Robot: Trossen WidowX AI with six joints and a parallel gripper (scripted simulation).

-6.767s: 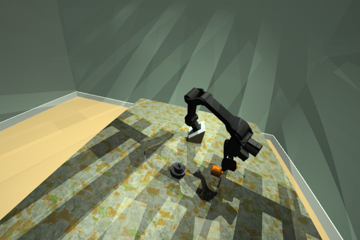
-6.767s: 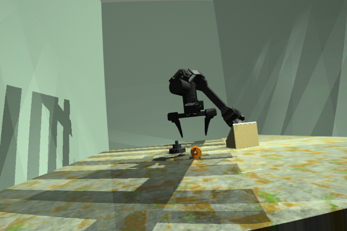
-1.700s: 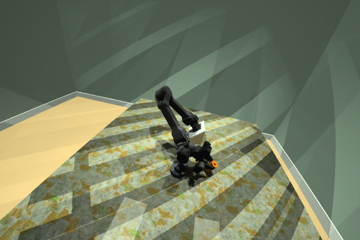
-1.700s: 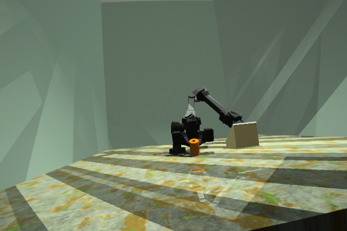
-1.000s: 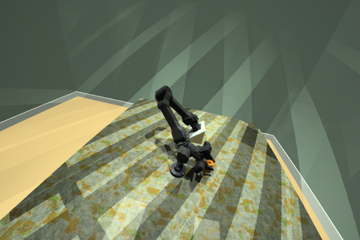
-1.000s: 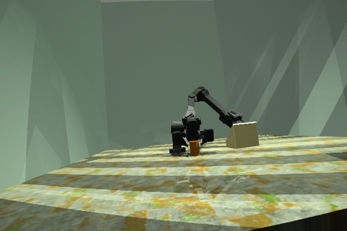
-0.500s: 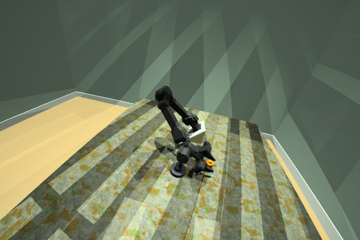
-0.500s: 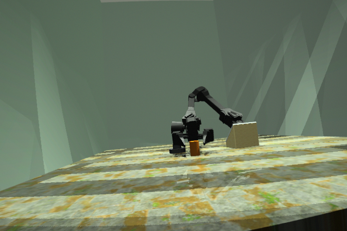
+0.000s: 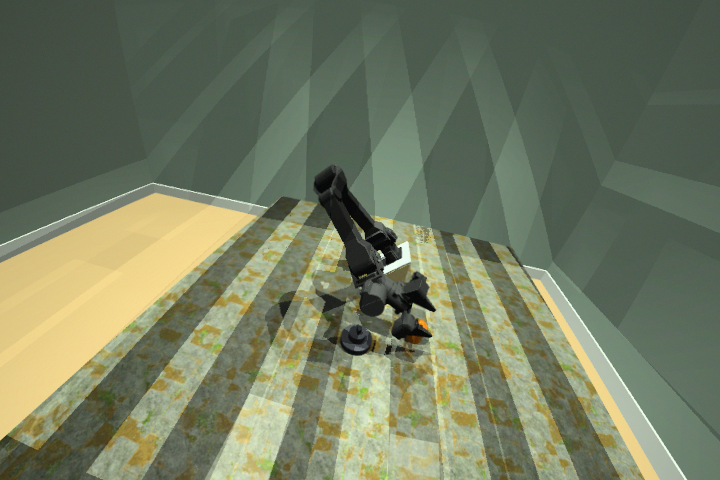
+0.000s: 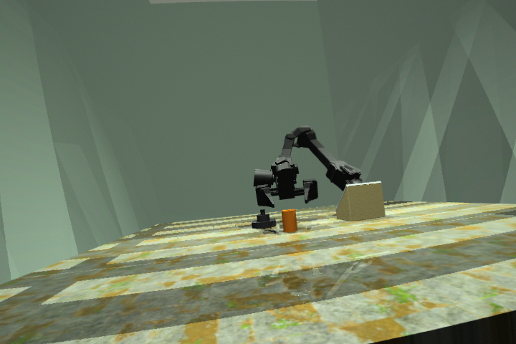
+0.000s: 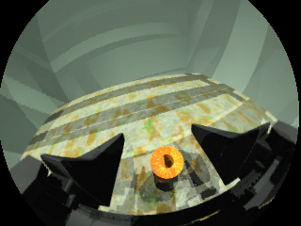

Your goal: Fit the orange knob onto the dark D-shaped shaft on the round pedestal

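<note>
My gripper tip is now 3 cm to the left of the orange knob and 5 cm above it. From my gripper tip the other things lie so: D-shaped shaft 4 cm ahead, 19 cm to the right, 5 cm below.
</note>
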